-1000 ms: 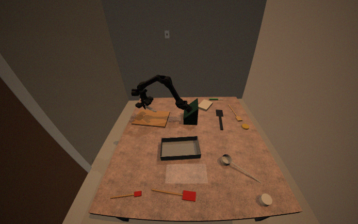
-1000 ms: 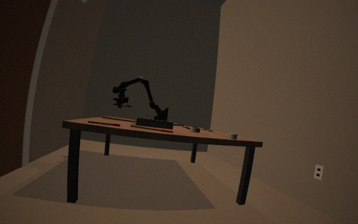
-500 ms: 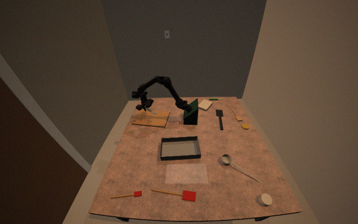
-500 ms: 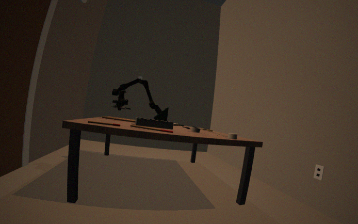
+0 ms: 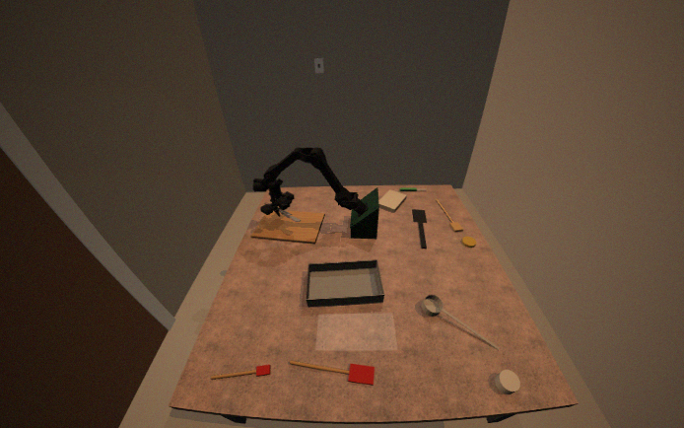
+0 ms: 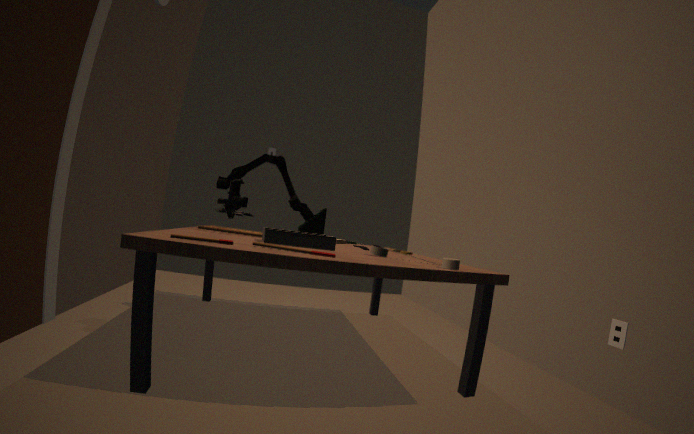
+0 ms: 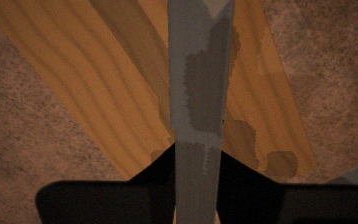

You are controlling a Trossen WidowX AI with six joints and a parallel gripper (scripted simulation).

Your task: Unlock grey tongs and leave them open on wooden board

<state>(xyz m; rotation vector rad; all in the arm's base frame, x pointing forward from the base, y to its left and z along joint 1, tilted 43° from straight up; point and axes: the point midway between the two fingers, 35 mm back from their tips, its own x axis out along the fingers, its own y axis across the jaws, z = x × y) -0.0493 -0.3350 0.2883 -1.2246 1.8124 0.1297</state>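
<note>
Now: gripper tip 70 mm above the wooden board, 40 mm to the right of it and 10 mm short of it. From my gripper tip the other things lie so: roasting tin: 410 mm ahead, 340 mm to the left, 40 mm below; then pale block: 640 mm to the left, 190 mm behind, 60 mm below; then black spatula: 770 mm to the left, 70 mm below, 30 mm ahead.
</note>
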